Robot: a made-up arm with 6 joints. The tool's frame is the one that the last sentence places.
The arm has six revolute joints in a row. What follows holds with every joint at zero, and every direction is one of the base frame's. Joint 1 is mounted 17.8 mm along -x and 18.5 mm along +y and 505.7 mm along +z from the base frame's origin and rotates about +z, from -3.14 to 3.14 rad. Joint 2 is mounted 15 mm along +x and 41.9 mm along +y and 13.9 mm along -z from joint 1 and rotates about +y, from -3.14 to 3.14 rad. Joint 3 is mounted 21.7 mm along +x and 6.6 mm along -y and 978.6 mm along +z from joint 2 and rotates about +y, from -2.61 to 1.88 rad. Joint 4 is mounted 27.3 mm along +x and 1.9 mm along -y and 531.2 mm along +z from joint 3 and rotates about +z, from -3.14 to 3.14 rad. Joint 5 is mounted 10.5 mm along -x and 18.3 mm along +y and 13.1 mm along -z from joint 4 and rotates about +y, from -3.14 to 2.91 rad. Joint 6 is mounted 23.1 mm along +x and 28.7 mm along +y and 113.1 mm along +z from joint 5 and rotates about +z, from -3.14 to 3.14 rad. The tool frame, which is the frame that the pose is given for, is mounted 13.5 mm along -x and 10.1 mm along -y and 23.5 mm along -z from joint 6; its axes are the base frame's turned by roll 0, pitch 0 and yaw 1.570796 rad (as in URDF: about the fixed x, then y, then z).
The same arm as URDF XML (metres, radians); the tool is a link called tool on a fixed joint. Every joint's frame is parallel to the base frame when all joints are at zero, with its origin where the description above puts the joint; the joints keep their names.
<robot name="arm">
<joint name="joint 1" type="revolute"><parent link="base_link"/><child link="link1"/><origin xyz="-0.0178 0.0185 0.5057"/><axis xyz="0 0 1"/><limit lower="-3.1400" upper="3.1400"/></joint>
<joint name="joint 2" type="revolute"><parent link="link1"/><child link="link2"/><origin xyz="0.0150 0.0419 -0.0139"/><axis xyz="0 1 0"/><limit lower="-3.1400" upper="3.1400"/></joint>
<joint name="joint 3" type="revolute"><parent link="link2"/><child link="link3"/><origin xyz="0.0217 -0.0066 0.9786"/><axis xyz="0 1 0"/><limit lower="-2.6100" upper="1.8800"/></joint>
<joint name="joint 4" type="revolute"><parent link="link3"/><child link="link4"/><origin xyz="0.0273 -0.0019 0.5312"/><axis xyz="0 0 1"/><limit lower="-3.1400" upper="3.1400"/></joint>
<joint name="joint 5" type="revolute"><parent link="link4"/><child link="link5"/><origin xyz="-0.0105 0.0183 -0.0131"/><axis xyz="0 1 0"/><limit lower="-3.1400" upper="2.9100"/></joint>
<joint name="joint 6" type="revolute"><parent link="link5"/><child link="link6"/><origin xyz="0.0231 0.0287 0.1131"/><axis xyz="0 0 1"/><limit lower="-3.1400" upper="3.1400"/></joint>
<joint name="tool_fixed" type="fixed"><parent link="link6"/><child link="tool"/><origin xyz="-0.0135 -0.0101 -0.0235" rpy="0.0000 0.0000 1.5708"/></joint>
<link name="base_link"/>
<link name="link1"/>
<link name="link2"/>
<link name="link3"/>
<link name="link4"/>
<link name="link5"/>
<link name="link6"/>
<link name="tool"/>
</robot>

